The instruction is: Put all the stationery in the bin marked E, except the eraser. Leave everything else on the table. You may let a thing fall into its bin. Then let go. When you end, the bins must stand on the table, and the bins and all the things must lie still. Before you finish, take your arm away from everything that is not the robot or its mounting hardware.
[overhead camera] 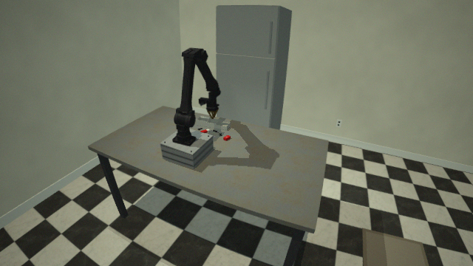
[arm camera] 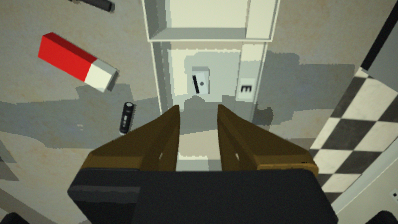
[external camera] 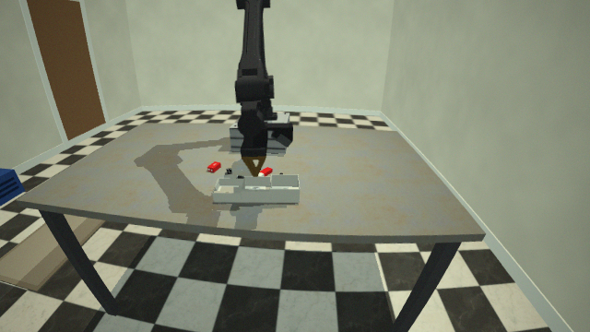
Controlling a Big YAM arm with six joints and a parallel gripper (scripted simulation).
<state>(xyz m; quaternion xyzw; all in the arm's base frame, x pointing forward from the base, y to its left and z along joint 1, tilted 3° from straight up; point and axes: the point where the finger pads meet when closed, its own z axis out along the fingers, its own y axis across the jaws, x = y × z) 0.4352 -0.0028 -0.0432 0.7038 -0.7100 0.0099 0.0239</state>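
My hand is 10 mm short of the joined bins and 50 mm above it. Also, from my hand: black AAA battery: 80 mm behind, 50 mm to the right, 70 mm below; red item: 110 mm behind, 10 mm to the left, 70 mm below; grey pencil sharpener: 10 mm to the right, 60 mm below.
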